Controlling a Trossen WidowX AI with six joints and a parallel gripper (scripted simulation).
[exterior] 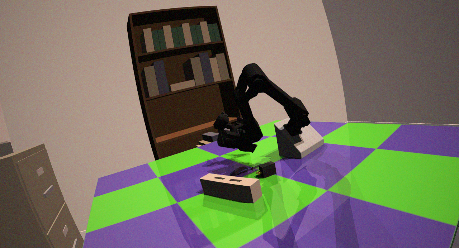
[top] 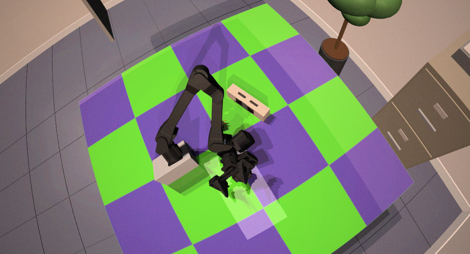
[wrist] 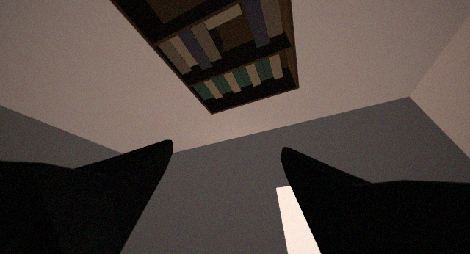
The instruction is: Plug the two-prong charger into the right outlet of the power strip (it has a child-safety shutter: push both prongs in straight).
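My gripper tip is 8 cm short of the two-prong charger, 30 cm to the right of it and 17 cm above it.
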